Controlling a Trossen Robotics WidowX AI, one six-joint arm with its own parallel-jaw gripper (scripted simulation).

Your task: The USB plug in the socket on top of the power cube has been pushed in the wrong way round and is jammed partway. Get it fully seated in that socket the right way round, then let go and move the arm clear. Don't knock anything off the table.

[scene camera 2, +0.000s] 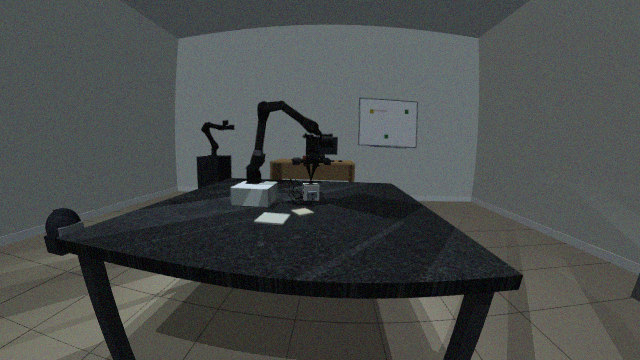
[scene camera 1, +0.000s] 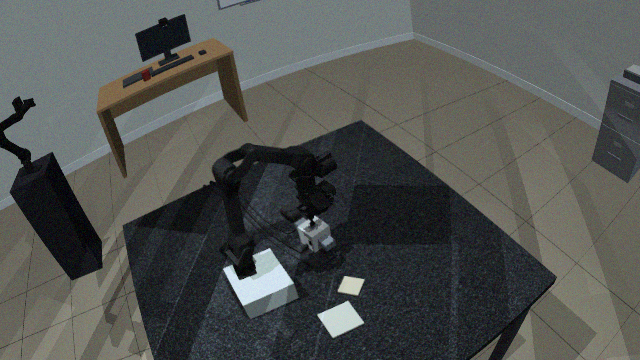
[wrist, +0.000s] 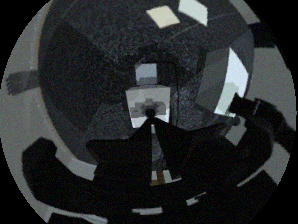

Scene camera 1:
my gripper: 311, 219
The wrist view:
my gripper: 151, 120
white power cube: 160, 95
